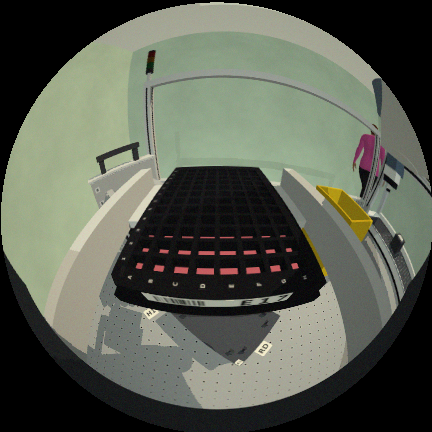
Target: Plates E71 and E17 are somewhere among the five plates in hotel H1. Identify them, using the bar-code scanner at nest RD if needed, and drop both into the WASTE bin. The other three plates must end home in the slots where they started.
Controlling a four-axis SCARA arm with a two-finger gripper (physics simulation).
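Black plate E17 [214, 240] in sight. Dark nest rd [222, 333] too.
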